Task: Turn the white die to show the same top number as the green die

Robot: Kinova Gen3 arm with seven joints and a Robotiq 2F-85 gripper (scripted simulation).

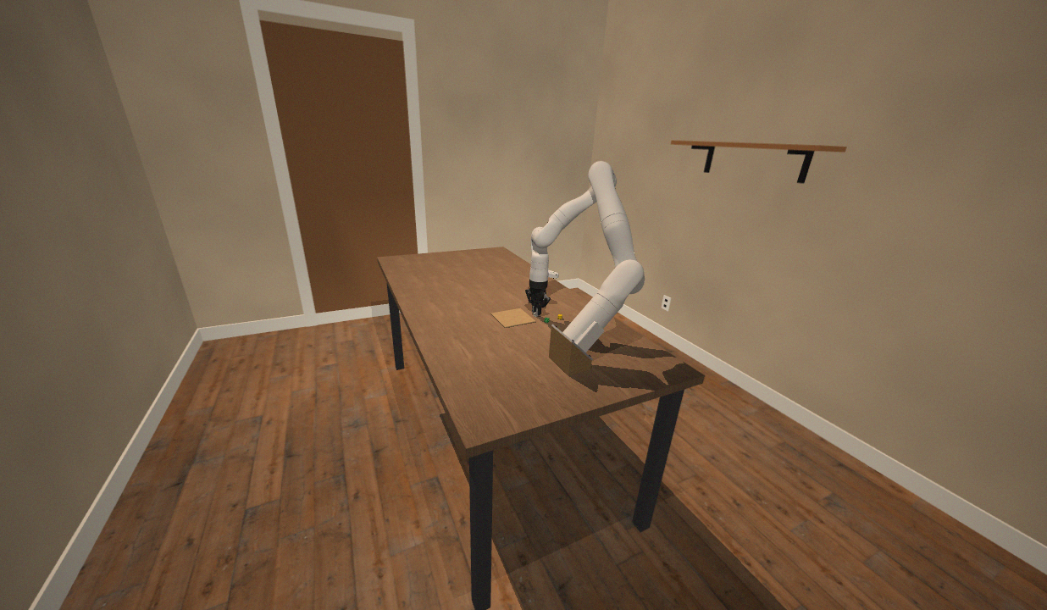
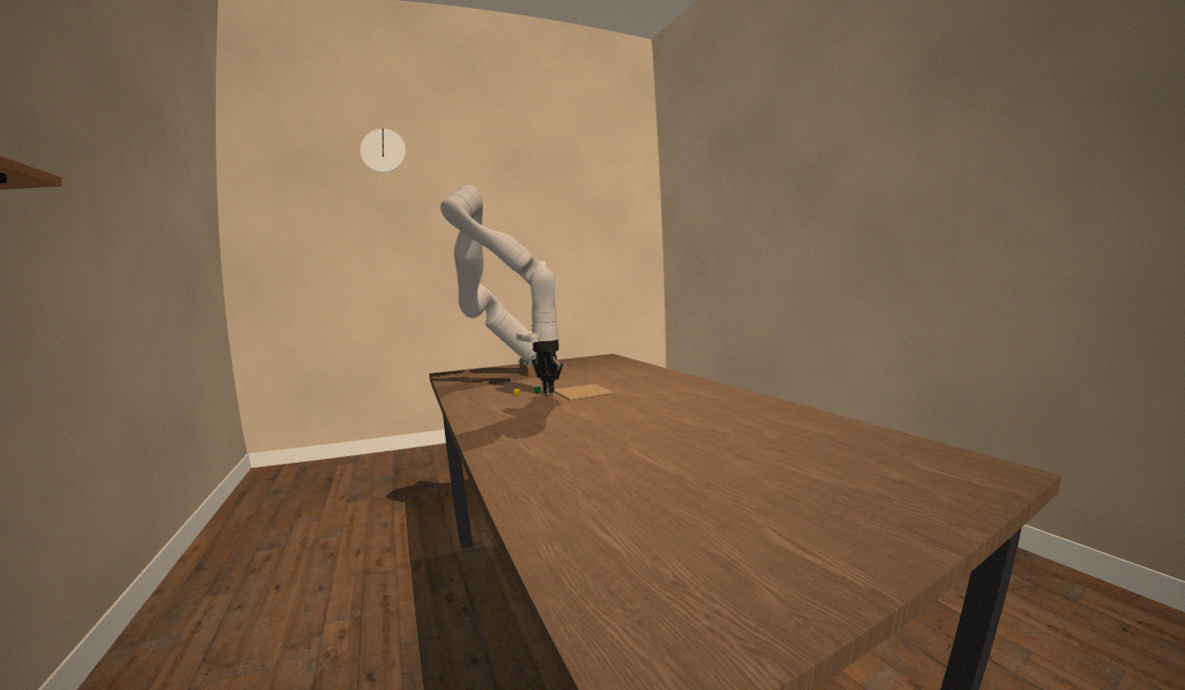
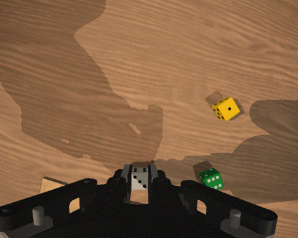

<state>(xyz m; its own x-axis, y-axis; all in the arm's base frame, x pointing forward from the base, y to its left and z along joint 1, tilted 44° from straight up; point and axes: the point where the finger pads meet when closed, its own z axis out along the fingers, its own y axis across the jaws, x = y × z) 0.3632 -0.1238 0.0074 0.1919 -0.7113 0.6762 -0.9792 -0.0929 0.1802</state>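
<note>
My gripper is now 20 mm above the white die. Round my hand: green die 70 mm behind, 10 mm to the right, 20 mm below; then tan mat 20 mm ahead, 100 mm to the left, 20 mm below; then yellow die 60 mm behind, 80 mm to the right, 20 mm below.
</note>
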